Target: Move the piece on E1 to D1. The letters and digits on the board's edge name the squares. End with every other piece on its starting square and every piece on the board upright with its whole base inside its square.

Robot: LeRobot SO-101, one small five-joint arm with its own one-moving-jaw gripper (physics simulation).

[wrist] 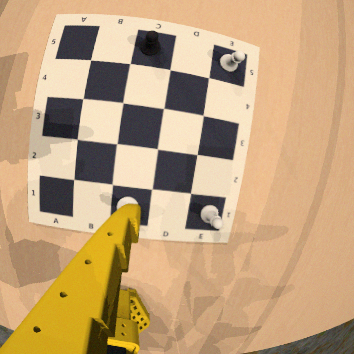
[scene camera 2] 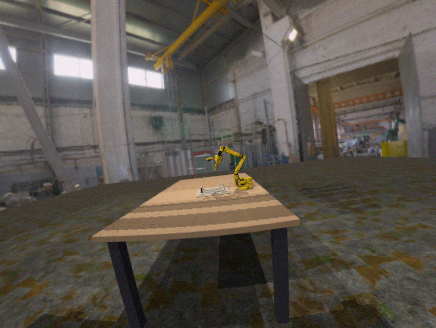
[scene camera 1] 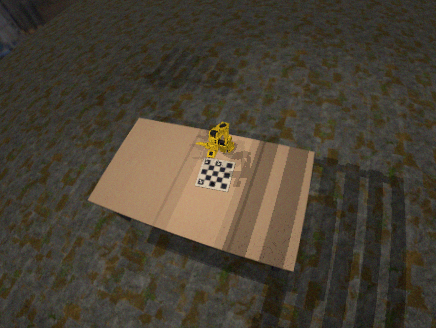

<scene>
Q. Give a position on a checkered board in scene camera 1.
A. At 220, 175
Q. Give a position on a checkered board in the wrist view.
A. At 171, 130
</scene>
